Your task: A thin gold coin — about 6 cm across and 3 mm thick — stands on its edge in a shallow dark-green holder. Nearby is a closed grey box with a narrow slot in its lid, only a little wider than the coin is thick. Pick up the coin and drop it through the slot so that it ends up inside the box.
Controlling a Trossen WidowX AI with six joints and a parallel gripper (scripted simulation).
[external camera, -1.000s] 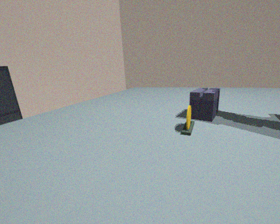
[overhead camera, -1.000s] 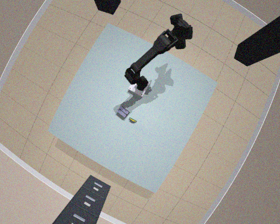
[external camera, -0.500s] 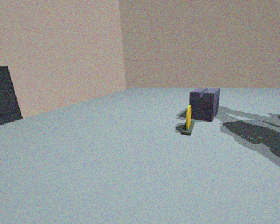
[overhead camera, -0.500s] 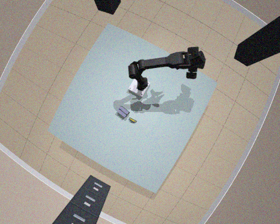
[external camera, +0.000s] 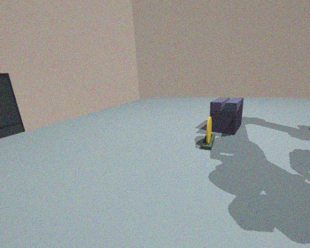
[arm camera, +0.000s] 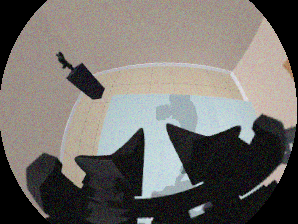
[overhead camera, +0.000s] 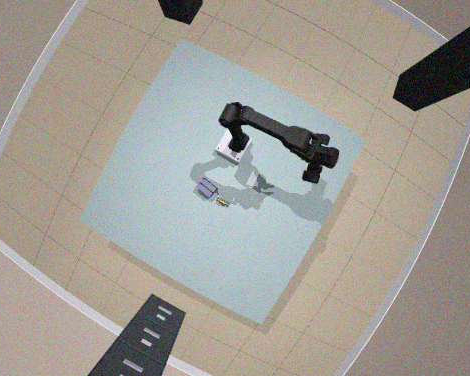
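My gripper tip is now 34 cm short of the gold coin, 32 cm to the left of it and 28 cm above it.
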